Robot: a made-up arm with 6 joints. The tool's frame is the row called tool. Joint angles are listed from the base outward.
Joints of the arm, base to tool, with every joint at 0 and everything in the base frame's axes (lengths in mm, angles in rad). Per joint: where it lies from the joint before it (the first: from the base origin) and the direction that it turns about. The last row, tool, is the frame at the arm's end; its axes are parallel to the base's.
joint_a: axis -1 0 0 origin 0 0 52
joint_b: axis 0 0 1 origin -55 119 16
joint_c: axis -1 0 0 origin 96 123 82
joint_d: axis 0 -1 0 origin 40 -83 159
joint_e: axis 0 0 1 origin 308 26 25
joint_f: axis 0 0 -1 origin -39 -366 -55
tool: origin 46 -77 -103
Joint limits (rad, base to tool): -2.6..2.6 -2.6..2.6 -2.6..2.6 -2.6..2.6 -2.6..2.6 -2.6..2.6
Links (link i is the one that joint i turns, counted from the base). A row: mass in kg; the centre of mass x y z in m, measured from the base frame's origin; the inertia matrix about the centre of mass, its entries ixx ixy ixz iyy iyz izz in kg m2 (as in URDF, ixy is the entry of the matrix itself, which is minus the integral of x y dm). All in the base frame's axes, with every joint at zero. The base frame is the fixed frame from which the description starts. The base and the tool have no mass.
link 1: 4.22; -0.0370 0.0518 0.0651; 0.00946 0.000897 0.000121 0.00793 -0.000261 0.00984
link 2: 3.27; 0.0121 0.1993 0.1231; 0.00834 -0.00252 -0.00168 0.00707 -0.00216 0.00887
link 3: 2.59; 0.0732 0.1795 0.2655; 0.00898 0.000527 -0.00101 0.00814 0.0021 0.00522
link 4: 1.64; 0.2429 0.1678 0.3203; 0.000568 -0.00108 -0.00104 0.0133 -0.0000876 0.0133
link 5: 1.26; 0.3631 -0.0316 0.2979; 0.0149 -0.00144 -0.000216 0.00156 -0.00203 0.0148
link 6: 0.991; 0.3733 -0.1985 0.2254; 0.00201 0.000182 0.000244 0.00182 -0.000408 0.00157
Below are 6 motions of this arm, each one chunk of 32 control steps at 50 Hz.
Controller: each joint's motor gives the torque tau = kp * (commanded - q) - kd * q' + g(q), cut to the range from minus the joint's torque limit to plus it. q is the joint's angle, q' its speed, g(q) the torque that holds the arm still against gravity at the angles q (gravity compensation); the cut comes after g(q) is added. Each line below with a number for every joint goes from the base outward.
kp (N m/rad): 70 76 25 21 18 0.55
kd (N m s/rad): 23 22 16 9.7 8.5 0.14
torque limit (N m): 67 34 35 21 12 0.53
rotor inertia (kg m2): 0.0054 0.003 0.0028 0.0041 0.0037 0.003
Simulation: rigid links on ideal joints. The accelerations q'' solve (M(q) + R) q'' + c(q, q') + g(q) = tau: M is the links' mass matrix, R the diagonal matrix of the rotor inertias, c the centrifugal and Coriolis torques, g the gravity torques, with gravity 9.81 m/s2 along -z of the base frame. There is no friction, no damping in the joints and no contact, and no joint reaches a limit. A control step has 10 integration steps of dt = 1/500 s. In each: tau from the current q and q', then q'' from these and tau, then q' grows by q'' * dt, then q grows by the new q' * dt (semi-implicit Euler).
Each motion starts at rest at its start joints. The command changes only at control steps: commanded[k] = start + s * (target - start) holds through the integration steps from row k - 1 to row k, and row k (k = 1, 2, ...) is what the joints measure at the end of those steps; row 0 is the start. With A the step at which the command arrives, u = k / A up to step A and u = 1 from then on. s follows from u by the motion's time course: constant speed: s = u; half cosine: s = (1 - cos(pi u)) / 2; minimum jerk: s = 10 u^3 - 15 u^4 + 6 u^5; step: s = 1 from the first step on.
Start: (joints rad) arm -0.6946 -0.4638 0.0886 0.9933 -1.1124 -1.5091
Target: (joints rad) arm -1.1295 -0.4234 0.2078 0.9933 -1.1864 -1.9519
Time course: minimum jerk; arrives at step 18
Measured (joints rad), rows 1 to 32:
1: -0.6946 -0.4638 0.0886 0.9933 -1.1124 -1.5091
2: -0.6948 -0.4637 0.0887 0.9933 -1.1125 -1.5092
3: -0.6953 -0.4635 0.0890 0.9934 -1.1126 -1.5095
4: -0.6965 -0.4630 0.0895 0.9935 -1.1130 -1.5105
5: -0.6987 -0.4622 0.0905 0.9937 -1.1136 -1.5127
6: -0.7023 -0.4611 0.0920 0.9939 -1.1146 -1.5166
7: -0.7076 -0.4596 0.0940 0.9943 -1.1160 -1.5228
8: -0.7147 -0.4578 0.0966 0.9946 -1.1178 -1.5317
9: -0.7238 -0.4556 0.0997 0.9950 -1.1200 -1.5436
10: -0.7349 -0.4532 0.1033 0.9954 -1.1225 -1.5585
11: -0.7480 -0.4507 0.1071 0.9958 -1.1253 -1.5764
12: -0.7627 -0.4481 0.1112 0.9962 -1.1283 -1.5967
13: -0.7788 -0.4456 0.1152 0.9965 -1.1313 -1.6191
14: -0.7958 -0.4433 0.1192 0.9968 -1.1342 -1.6429
15: -0.8134 -0.4413 0.1230 0.9970 -1.1370 -1.6672
16: -0.8312 -0.4396 0.1264 0.9970 -1.1396 -1.6913
17: -0.8487 -0.4382 0.1294 0.9970 -1.1419 -1.7145
18: -0.8656 -0.4372 0.1320 0.9970 -1.1438 -1.7362
19: -0.8819 -0.4364 0.1342 0.9969 -1.1455 -1.7560
20: -0.8974 -0.4358 0.1362 0.9967 -1.1470 -1.7738
21: -0.9121 -0.4353 0.1379 0.9965 -1.1483 -1.7897
22: -0.9261 -0.4350 0.1395 0.9963 -1.1495 -1.8038
23: -0.9392 -0.4347 0.1410 0.9961 -1.1506 -1.8163
24: -0.9516 -0.4345 0.1424 0.9959 -1.1516 -1.8275
25: -0.9633 -0.4342 0.1438 0.9956 -1.1525 -1.8374
26: -0.9743 -0.4340 0.1451 0.9954 -1.1534 -1.8463
27: -0.9845 -0.4338 0.1463 0.9952 -1.1543 -1.8543
28: -0.9941 -0.4336 0.1476 0.9950 -1.1551 -1.8615
29: -1.0031 -0.4334 0.1488 0.9948 -1.1559 -1.8681
30: -1.0116 -0.4332 0.1500 0.9946 -1.1568 -1.8741
31: -1.0194 -0.4330 0.1512 0.9945 -1.1576 -1.8796
32: -1.0268 -0.4328 0.1524 0.9943 -1.1583 -1.8846

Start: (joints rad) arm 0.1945 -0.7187 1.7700 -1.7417 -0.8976 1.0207
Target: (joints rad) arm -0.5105 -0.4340 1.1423 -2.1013 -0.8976 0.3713
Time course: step
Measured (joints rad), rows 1 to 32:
1: 0.1721 -0.7019 1.7667 -1.7566 -0.9175 1.0203
2: 0.1416 -0.6804 1.7553 -1.7739 -0.9417 1.0265
3: 0.1105 -0.6607 1.7424 -1.7897 -0.9580 1.0376
4: 0.0799 -0.6428 1.7290 -1.8044 -0.9654 1.0517
5: 0.0494 -0.6262 1.7143 -1.8182 -0.9682 1.0598
6: 0.0194 -0.6108 1.6989 -1.8312 -0.9685 1.0549
7: -0.0100 -0.5967 1.6832 -1.8434 -0.9673 1.0338
8: -0.0386 -0.5838 1.6673 -1.8549 -0.9649 1.0004
9: -0.0661 -0.5721 1.6514 -1.8658 -0.9616 0.9598
10: -0.0925 -0.5613 1.6356 -1.8761 -0.9577 0.9156
11: -0.1179 -0.5515 1.6199 -1.8860 -0.9533 0.8702
12: -0.1422 -0.5425 1.6044 -1.8953 -0.9488 0.8249
13: -0.1653 -0.5343 1.5893 -1.9041 -0.9441 0.7811
14: -0.1873 -0.5269 1.5744 -1.9125 -0.9394 0.7392
15: -0.2081 -0.5201 1.5599 -1.9206 -0.9349 0.6999
16: -0.2279 -0.5138 1.5458 -1.9282 -0.9304 0.6632
17: -0.2465 -0.5082 1.5320 -1.9354 -0.9262 0.6293
18: -0.2641 -0.5029 1.5187 -1.9424 -0.9222 0.5982
19: -0.2807 -0.4982 1.5057 -1.9490 -0.9184 0.5698
20: -0.2963 -0.4938 1.4932 -1.9553 -0.9148 0.5440
21: -0.3109 -0.4898 1.4810 -1.9613 -0.9116 0.5207
22: -0.3247 -0.4861 1.4693 -1.9671 -0.9085 0.4998
23: -0.3375 -0.4826 1.4580 -1.9726 -0.9057 0.4809
24: -0.3496 -0.4795 1.4470 -1.9779 -0.9032 0.4641
25: -0.3609 -0.4766 1.4365 -1.9829 -0.9008 0.4492
26: -0.3714 -0.4739 1.4263 -1.9878 -0.8987 0.4359
27: -0.3812 -0.4714 1.4165 -1.9924 -0.8968 0.4241
28: -0.3904 -0.4690 1.4070 -1.9969 -0.8951 0.4137
29: -0.3989 -0.4669 1.3979 -2.0011 -0.8935 0.4046
30: -0.4069 -0.4648 1.3891 -2.0052 -0.8921 0.3966
31: -0.4143 -0.4629 1.3806 -2.0091 -0.8909 0.3897
32: -0.4212 -0.4612 1.3725 -2.0129 -0.8899 0.3836

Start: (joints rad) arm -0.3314 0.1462 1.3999 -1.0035 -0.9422 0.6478
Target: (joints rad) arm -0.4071 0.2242 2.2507 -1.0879 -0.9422 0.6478
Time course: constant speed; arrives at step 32
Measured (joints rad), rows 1 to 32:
1: -0.3316 0.1462 1.4006 -1.0036 -0.9421 0.6475
2: -0.3320 0.1463 1.4020 -1.0037 -0.9419 0.6468
3: -0.3325 0.1466 1.4042 -1.0040 -0.9416 0.6458
4: -0.3332 0.1470 1.4071 -1.0044 -0.9413 0.6447
5: -0.3341 0.1475 1.4107 -1.0049 -0.9410 0.6435
6: -0.3351 0.1482 1.4150 -1.0054 -0.9406 0.6422
7: -0.3362 0.1490 1.4200 -1.0061 -0.9403 0.6408
8: -0.3374 0.1498 1.4256 -1.0068 -0.9399 0.6396
9: -0.3387 0.1509 1.4319 -1.0076 -0.9396 0.6383
10: -0.3400 0.1520 1.4388 -1.0085 -0.9392 0.6371
11: -0.3414 0.1532 1.4464 -1.0095 -0.9389 0.6360
12: -0.3429 0.1545 1.4545 -1.0105 -0.9386 0.6350
13: -0.3444 0.1558 1.4632 -1.0117 -0.9383 0.6341
14: -0.3460 0.1573 1.4724 -1.0128 -0.9380 0.6332
15: -0.3476 0.1588 1.4822 -1.0141 -0.9377 0.6325
16: -0.3493 0.1604 1.4925 -1.0154 -0.9374 0.6318
17: -0.3510 0.1621 1.5033 -1.0167 -0.9372 0.6313
18: -0.3528 0.1638 1.5146 -1.0182 -0.9370 0.6308
19: -0.3545 0.1656 1.5264 -1.0196 -0.9367 0.6303
20: -0.3563 0.1674 1.5386 -1.0211 -0.9365 0.6300
21: -0.3582 0.1693 1.5513 -1.0227 -0.9363 0.6297
22: -0.3600 0.1712 1.5645 -1.0243 -0.9362 0.6295
23: -0.3619 0.1731 1.5780 -1.0260 -0.9360 0.6293
24: -0.3638 0.1751 1.5920 -1.0277 -0.9358 0.6292
25: -0.3657 0.1772 1.6063 -1.0294 -0.9357 0.6291
26: -0.3677 0.1792 1.6211 -1.0312 -0.9355 0.6291
27: -0.3696 0.1813 1.6362 -1.0330 -0.9354 0.6291
28: -0.3716 0.1835 1.6517 -1.0349 -0.9353 0.6291
29: -0.3736 0.1856 1.6675 -1.0368 -0.9352 0.6292
30: -0.3756 0.1878 1.6836 -1.0387 -0.9351 0.6293
31: -0.3777 0.1900 1.7001 -1.0406 -0.9350 0.6294
32: -0.3797 0.1922 1.7169 -1.0426 -0.9349 0.6295

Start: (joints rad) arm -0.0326 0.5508 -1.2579 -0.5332 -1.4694 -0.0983
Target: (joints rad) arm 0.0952 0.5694 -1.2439 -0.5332 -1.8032 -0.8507
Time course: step
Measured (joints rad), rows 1 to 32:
1: -0.0292 0.5509 -1.2573 -0.5327 -1.4754 -0.1183
2: -0.0230 0.5515 -1.2567 -0.5323 -1.4867 -0.1577
3: -0.0163 0.5524 -1.2562 -0.5322 -1.4994 -0.2039
4: -0.0096 0.5535 -1.2558 -0.5323 -1.5122 -0.2516
5: -0.0032 0.5546 -1.2555 -0.5324 -1.5246 -0.2983
6: 0.0029 0.5557 -1.2551 -0.5325 -1.5366 -0.3430
7: 0.0087 0.5567 -1.2548 -0.5327 -1.5480 -0.3850
8: 0.0141 0.5576 -1.2545 -0.5328 -1.5590 -0.4242
9: 0.0192 0.5585 -1.2543 -0.5329 -1.5694 -0.4605
10: 0.0239 0.5594 -1.2540 -0.5330 -1.5795 -0.4941
11: 0.0284 0.5601 -1.2537 -0.5331 -1.5891 -0.5250
12: 0.0326 0.5609 -1.2534 -0.5332 -1.5983 -0.5533
13: 0.0365 0.5615 -1.2532 -0.5332 -1.6072 -0.5793
14: 0.0402 0.5621 -1.2529 -0.5333 -1.6156 -0.6031
15: 0.0437 0.5627 -1.2526 -0.5333 -1.6237 -0.6249
16: 0.0469 0.5632 -1.2524 -0.5334 -1.6315 -0.6449
17: 0.0499 0.5637 -1.2521 -0.5334 -1.6389 -0.6631
18: 0.0528 0.5641 -1.2519 -0.5334 -1.6460 -0.6797
19: 0.0554 0.5646 -1.2517 -0.5335 -1.6528 -0.6949
20: 0.0579 0.5649 -1.2514 -0.5335 -1.6593 -0.7088
21: 0.0603 0.5653 -1.2512 -0.5335 -1.6655 -0.7215
22: 0.0625 0.5656 -1.2510 -0.5335 -1.6715 -0.7330
23: 0.0645 0.5659 -1.2508 -0.5335 -1.6772 -0.7436
24: 0.0665 0.5662 -1.2505 -0.5335 -1.6827 -0.7532
25: 0.0683 0.5665 -1.2503 -0.5335 -1.6879 -0.7620
26: 0.0700 0.5667 -1.2501 -0.5336 -1.6929 -0.7700
27: 0.0715 0.5669 -1.2499 -0.5336 -1.6977 -0.7773
28: 0.0730 0.5671 -1.2498 -0.5336 -1.7023 -0.7839
29: 0.0744 0.5673 -1.2496 -0.5336 -1.7067 -0.7900
30: 0.0757 0.5675 -1.2494 -0.5335 -1.7109 -0.7955
31: 0.0770 0.5676 -1.2492 -0.5335 -1.7149 -0.8005
32: 0.0781 0.5678 -1.2490 -0.5335 -1.7187 -0.8051

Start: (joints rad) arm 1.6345 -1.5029 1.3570 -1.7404 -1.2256 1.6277
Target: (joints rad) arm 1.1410 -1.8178 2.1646 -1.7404 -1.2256 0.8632
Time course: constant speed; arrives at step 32
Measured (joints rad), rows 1 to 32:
1: 1.6341 -1.5030 1.3576 -1.7404 -1.2254 1.6271
2: 1.6330 -1.5035 1.3590 -1.7405 -1.2251 1.6253
3: 1.6312 -1.5046 1.3611 -1.7406 -1.2247 1.6219
4: 1.6286 -1.5061 1.3639 -1.7406 -1.2244 1.6168
5: 1.6252 -1.5083 1.3675 -1.7407 -1.2242 1.6103
6: 1.6211 -1.5110 1.3717 -1.7408 -1.2239 1.6022
7: 1.6162 -1.5142 1.3765 -1.7409 -1.2236 1.5928
8: 1.6107 -1.5179 1.3820 -1.7409 -1.2234 1.5821
9: 1.6045 -1.5221 1.3881 -1.7410 -1.2231 1.5701
10: 1.5978 -1.5267 1.3947 -1.7411 -1.2228 1.5570
11: 1.5905 -1.5317 1.4020 -1.7411 -1.2225 1.5429
12: 1.5826 -1.5370 1.4097 -1.7412 -1.2222 1.5277
13: 1.5743 -1.5428 1.4180 -1.7412 -1.2219 1.5117
14: 1.5655 -1.5488 1.4268 -1.7413 -1.2216 1.4949
15: 1.5563 -1.5551 1.4361 -1.7413 -1.2212 1.4773
16: 1.5467 -1.5617 1.4458 -1.7414 -1.2209 1.4590
17: 1.5367 -1.5686 1.4561 -1.7414 -1.2206 1.4401
18: 1.5263 -1.5757 1.4668 -1.7415 -1.2202 1.4206
19: 1.5156 -1.5830 1.4779 -1.7415 -1.2198 1.4006
20: 1.5047 -1.5905 1.4894 -1.7416 -1.2195 1.3802
21: 1.4934 -1.5982 1.5014 -1.7416 -1.2191 1.3593
22: 1.4819 -1.6061 1.5138 -1.7417 -1.2187 1.3381
23: 1.4701 -1.6141 1.5265 -1.7417 -1.2183 1.3166
24: 1.4581 -1.6222 1.5396 -1.7418 -1.2180 1.2947
25: 1.4458 -1.6305 1.5531 -1.7418 -1.2176 1.2726
26: 1.4334 -1.6390 1.5670 -1.7419 -1.2172 1.2503
27: 1.4207 -1.6475 1.5812 -1.7419 -1.2168 1.2277
28: 1.4079 -1.6562 1.5957 -1.7420 -1.2164 1.2050
29: 1.3950 -1.6649 1.6106 -1.7420 -1.2161 1.1821
30: 1.3818 -1.6738 1.6257 -1.7421 -1.2157 1.1591
31: 1.3685 -1.6827 1.6412 -1.7421 -1.2153 1.1360
32: 1.3551 -1.6917 1.6570 -1.7422 -1.2150 1.1128

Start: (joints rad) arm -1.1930 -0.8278 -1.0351 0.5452 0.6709 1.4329
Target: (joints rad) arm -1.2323 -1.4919 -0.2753 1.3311 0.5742 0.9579
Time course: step
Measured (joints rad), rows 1 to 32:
1: -1.1961 -0.8422 -1.0231 0.5297 0.6709 1.4202
2: -1.2022 -0.8606 -1.0087 0.5243 0.6701 1.3961
3: -1.2084 -0.8830 -0.9942 0.5269 0.6687 1.3664
4: -1.2145 -0.9084 -0.9794 0.5357 0.6670 1.3341
5: -1.2202 -0.9361 -0.9642 0.5497 0.6651 1.3010
6: -1.2256 -0.9652 -0.9487 0.5679 0.6633 1.2681
7: -1.2305 -0.9953 -0.9329 0.5894 0.6615 1.2362
8: -1.2349 -1.0257 -0.9170 0.6134 0.6598 1.2057
9: -1.2388 -1.0561 -0.9011 0.6395 0.6581 1.1769
10: -1.2420 -1.0861 -0.8852 0.6669 0.6565 1.1502
11: -1.2447 -1.1155 -0.8694 0.6953 0.6550 1.1256
12: -1.2468 -1.1440 -0.8537 0.7241 0.6534 1.1033
13: -1.2484 -1.1714 -0.8382 0.7532 0.6517 1.0834
14: -1.2493 -1.1976 -0.8229 0.7822 0.6501 1.0657
15: -1.2498 -1.2225 -0.8079 0.8109 0.6483 1.0502
16: -1.2497 -1.2460 -0.7930 0.8390 0.6466 1.0366
17: -1.2492 -1.2682 -0.7785 0.8665 0.6448 1.0249
18: -1.2483 -1.2889 -0.7642 0.8932 0.6430 1.0148
19: -1.2471 -1.3082 -0.7501 0.9190 0.6412 1.0060
20: -1.2457 -1.3261 -0.7363 0.9438 0.6394 0.9985
21: -1.2439 -1.3426 -0.7227 0.9677 0.6376 0.9919
22: -1.2421 -1.3579 -0.7093 0.9905 0.6359 0.9861
23: -1.2401 -1.3719 -0.6961 1.0122 0.6342 0.9811
24: -1.2380 -1.3846 -0.6832 1.0328 0.6326 0.9766
25: -1.2359 -1.3963 -0.6706 1.0524 0.6310 0.9725
26: -1.2339 -1.4069 -0.6582 1.0709 0.6295 0.9689
27: -1.2318 -1.4165 -0.6460 1.0884 0.6280 0.9655
28: -1.2299 -1.4252 -0.6341 1.1049 0.6266 0.9624
29: -1.2280 -1.4331 -0.6225 1.1204 0.6253 0.9596
30: -1.2263 -1.4401 -0.6111 1.1349 0.6240 0.9569
31: -1.2246 -1.4465 -0.6000 1.1485 0.6228 0.9545
32: -1.2231 -1.4522 -0.5891 1.1613 0.6216 0.9522

